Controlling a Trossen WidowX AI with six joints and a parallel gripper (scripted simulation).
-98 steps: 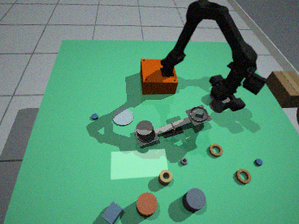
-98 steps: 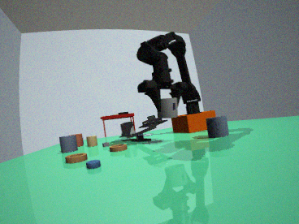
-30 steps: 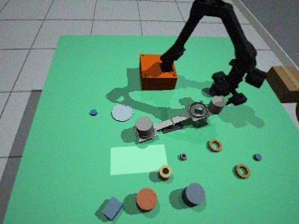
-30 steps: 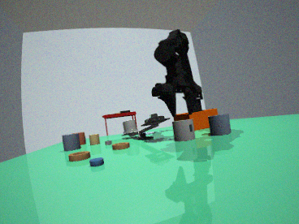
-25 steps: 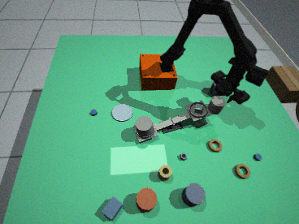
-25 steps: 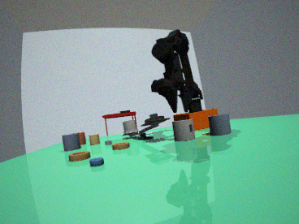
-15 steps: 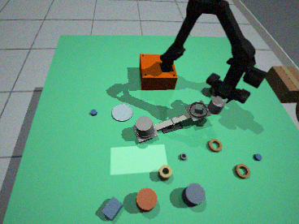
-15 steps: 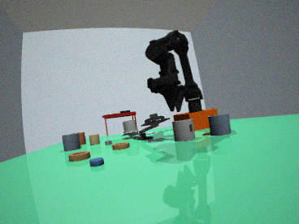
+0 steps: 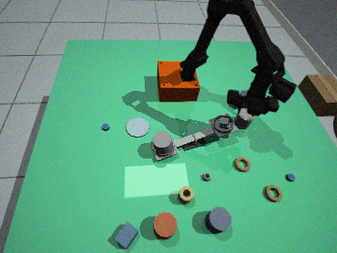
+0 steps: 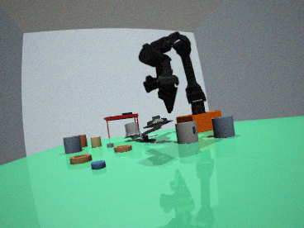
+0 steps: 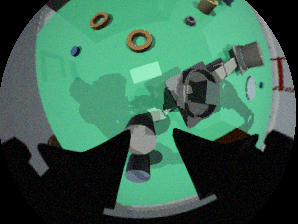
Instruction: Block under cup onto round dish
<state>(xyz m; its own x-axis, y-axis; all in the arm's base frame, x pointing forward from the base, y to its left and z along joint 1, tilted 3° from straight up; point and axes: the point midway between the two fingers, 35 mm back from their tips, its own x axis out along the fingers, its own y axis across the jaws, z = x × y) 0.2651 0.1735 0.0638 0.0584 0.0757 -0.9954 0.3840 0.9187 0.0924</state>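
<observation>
My gripper tip is now 70 mm past the round grey dish, 430 mm to the left of it and 100 mm above it. The rest, counted from my gripper tip: orange cylinder: 350 mm ahead, 380 mm to the right, 70 mm below.
</observation>
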